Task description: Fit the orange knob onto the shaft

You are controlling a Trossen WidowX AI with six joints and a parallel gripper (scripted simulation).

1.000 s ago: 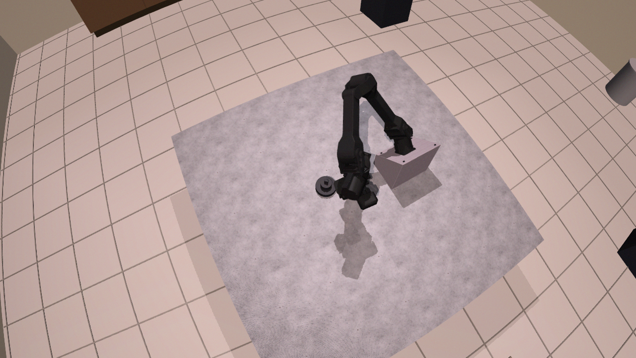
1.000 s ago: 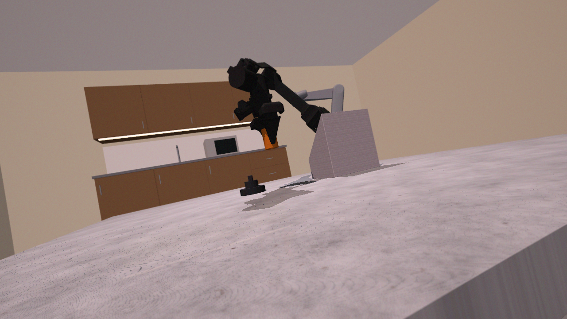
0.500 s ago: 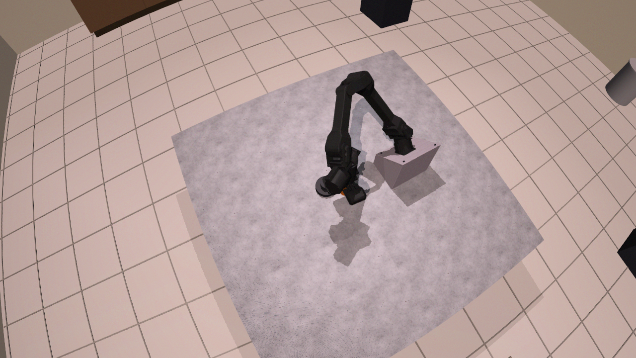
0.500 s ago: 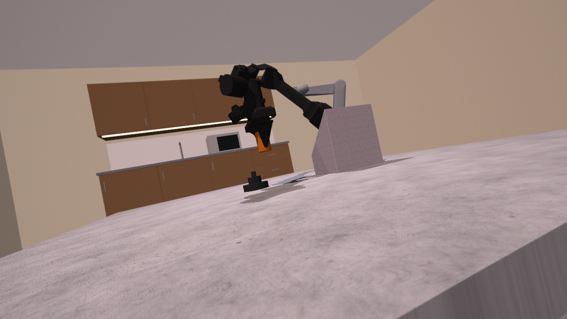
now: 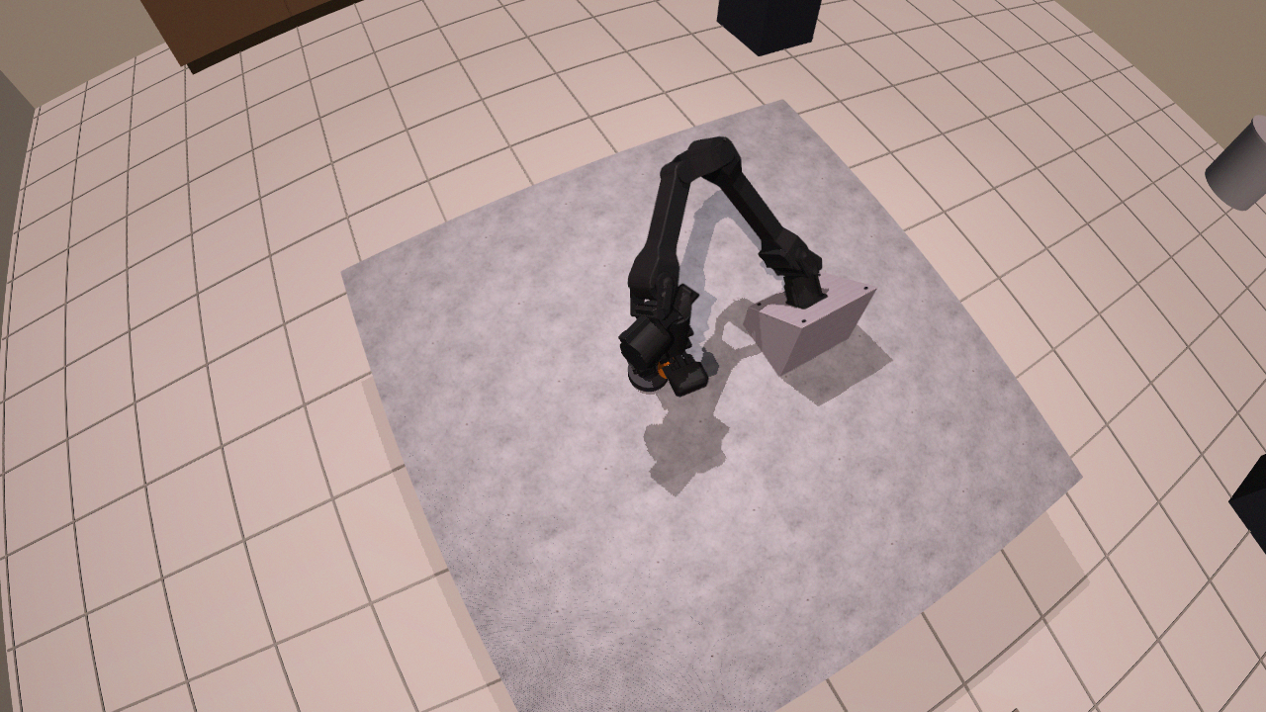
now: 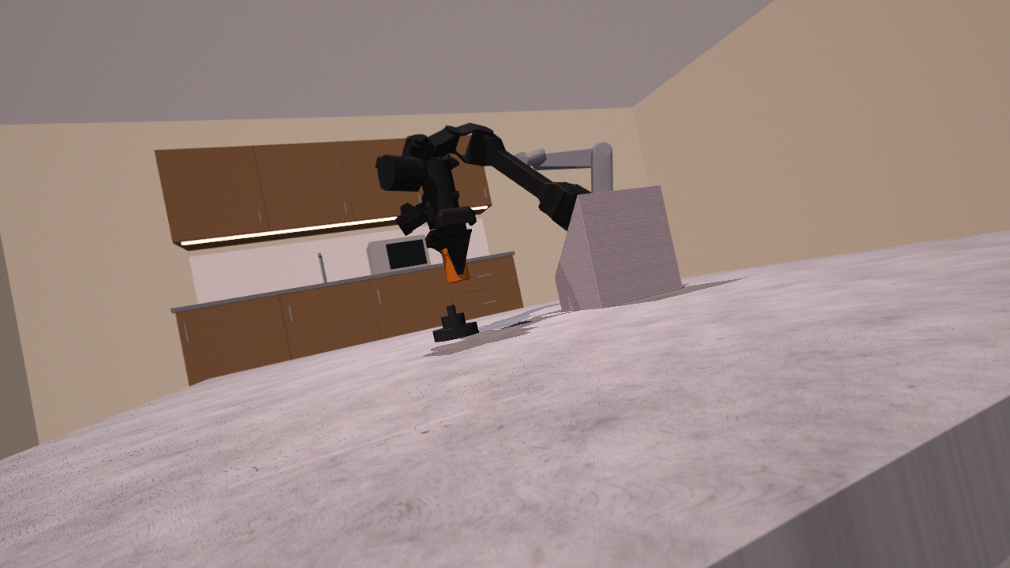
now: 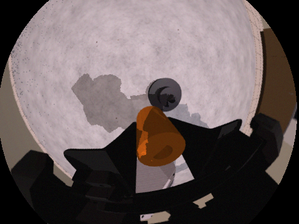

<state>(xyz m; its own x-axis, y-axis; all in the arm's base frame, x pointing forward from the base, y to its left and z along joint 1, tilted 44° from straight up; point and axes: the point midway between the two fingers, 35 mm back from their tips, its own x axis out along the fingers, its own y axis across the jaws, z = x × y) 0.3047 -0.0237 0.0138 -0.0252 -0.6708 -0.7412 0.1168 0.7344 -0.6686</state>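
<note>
Right now the dark round pedestal is 1 cm ahead of my gripper tip, 5 cm to the right of it and 8 cm below it. From my gripper tip the other things lie so: orange knob (2 cm above).
</note>
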